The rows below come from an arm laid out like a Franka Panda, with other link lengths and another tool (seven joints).
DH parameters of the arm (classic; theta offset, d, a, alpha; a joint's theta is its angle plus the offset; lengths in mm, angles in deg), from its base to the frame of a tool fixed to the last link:
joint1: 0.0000 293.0 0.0 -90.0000
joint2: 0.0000 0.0 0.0 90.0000
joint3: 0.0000 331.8 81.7 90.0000
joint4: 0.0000 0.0 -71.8 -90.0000
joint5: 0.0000 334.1 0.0 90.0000
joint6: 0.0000 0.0 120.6 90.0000
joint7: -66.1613 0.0 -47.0 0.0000
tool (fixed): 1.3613 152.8 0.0 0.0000
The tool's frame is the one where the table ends.
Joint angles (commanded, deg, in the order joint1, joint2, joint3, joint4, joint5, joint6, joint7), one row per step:
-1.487, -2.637, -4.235, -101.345, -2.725, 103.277, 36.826
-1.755, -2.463, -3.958, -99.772, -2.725, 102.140, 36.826
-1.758, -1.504, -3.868, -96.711, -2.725, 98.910, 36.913
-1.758, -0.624, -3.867, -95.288, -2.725, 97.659, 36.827
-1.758, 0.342, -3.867, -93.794, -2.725, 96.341, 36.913
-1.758, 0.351, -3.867, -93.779, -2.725, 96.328, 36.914
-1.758, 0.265, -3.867, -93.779, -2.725, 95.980, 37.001
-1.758, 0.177, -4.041, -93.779, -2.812, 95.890, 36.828
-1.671, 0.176, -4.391, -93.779, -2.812, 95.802, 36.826
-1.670, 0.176, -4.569, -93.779, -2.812, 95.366, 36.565
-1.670, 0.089, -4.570, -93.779, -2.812, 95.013, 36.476
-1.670, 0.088, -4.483, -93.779, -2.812, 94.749, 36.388
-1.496, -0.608, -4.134, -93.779, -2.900, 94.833, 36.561
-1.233, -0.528, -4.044, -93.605, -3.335, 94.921, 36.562
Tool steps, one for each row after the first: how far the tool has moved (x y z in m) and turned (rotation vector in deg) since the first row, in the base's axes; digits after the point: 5 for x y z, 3 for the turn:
0.00105, -0.00007, 0.00857, -0.058, -0.260, -0.046
0.00251, 0.00055, 0.01814, -0.027, 0.861, -0.198
0.00540, 0.00033, 0.01916, -0.028, 1.573, -0.170
0.00847, 0.00025, 0.01978, -0.017, 2.358, -0.318
0.00850, 0.00025, 0.01979, -0.016, 2.365, -0.320
0.00722, 0.00038, 0.02002, 0.018, 2.621, -0.423
0.00642, -0.00145, 0.02072, -0.068, 2.639, -0.424
0.00581, -0.00373, 0.02060, -0.055, 2.726, -0.689
0.00450, -0.00537, 0.01997, -0.020, 3.173, -0.626
0.00325, -0.00537, 0.02022, 0.009, 3.441, -0.554
0.00271, -0.00462, 0.01986, 0.030, 3.707, -0.392
0.00076, -0.00012, 0.02606, -0.093, 2.928, -0.036
0.00200, 0.00179, 0.02702, -0.558, 2.788, 0.333

